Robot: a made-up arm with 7 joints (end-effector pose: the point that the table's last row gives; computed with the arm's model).
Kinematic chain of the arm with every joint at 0, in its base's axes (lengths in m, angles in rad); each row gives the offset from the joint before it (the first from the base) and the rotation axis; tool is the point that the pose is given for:
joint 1: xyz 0 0 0.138 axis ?
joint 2: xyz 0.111 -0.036 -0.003 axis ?
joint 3: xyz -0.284 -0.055 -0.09 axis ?
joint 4: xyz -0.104 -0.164 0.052 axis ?
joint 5: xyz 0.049 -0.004 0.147 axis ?
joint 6: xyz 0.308 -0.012 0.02 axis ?
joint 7: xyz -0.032 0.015 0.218 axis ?
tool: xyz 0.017 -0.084 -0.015
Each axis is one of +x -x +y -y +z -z.
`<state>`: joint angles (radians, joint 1 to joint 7).
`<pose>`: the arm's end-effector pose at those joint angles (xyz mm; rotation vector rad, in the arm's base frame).
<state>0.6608 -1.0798 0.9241 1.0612 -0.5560 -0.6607 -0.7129</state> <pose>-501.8 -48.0 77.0 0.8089 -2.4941 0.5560</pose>
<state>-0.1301 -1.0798 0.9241 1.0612 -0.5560 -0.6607 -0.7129</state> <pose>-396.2 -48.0 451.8 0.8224 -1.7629 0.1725</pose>
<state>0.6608 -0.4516 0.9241 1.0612 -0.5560 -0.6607 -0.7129</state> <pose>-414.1 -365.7 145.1 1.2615 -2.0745 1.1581</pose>
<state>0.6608 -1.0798 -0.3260 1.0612 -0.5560 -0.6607 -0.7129</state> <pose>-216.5 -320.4 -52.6 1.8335 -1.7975 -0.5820</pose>
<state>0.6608 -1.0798 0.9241 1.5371 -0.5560 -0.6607 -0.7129</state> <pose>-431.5 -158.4 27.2 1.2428 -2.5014 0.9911</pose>
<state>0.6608 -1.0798 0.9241 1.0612 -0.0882 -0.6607 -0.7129</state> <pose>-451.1 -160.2 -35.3 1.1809 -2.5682 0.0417</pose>
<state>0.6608 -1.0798 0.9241 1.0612 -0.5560 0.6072 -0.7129</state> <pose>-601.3 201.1 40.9 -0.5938 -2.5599 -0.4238</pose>
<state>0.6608 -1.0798 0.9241 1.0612 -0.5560 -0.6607 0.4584</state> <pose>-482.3 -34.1 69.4 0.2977 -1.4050 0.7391</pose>
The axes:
joint 1: -y
joint 2: +z
joint 3: -y
joint 4: +x
joint 5: -z
joint 6: -x
joint 7: +y

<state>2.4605 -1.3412 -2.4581 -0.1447 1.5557 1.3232 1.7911</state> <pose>554.0 3.3 274.7 -0.4813 2.3161 -0.8098</pose>
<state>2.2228 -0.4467 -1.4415 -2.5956 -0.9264 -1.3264 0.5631</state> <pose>505.5 -75.6 128.4 -0.4454 0.7645 -0.6109</pose>
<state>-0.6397 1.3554 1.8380 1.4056 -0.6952 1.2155 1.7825</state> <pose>255.0 -782.2 -240.4 0.7233 -0.2441 1.2138</pose>
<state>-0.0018 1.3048 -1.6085 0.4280 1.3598 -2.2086 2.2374</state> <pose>469.5 -504.7 188.5 1.1481 1.9962 0.3128</pose>
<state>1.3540 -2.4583 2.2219 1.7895 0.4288 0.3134 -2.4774</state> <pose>-161.2 603.2 118.3 1.0689 0.9773 0.0417</pose>
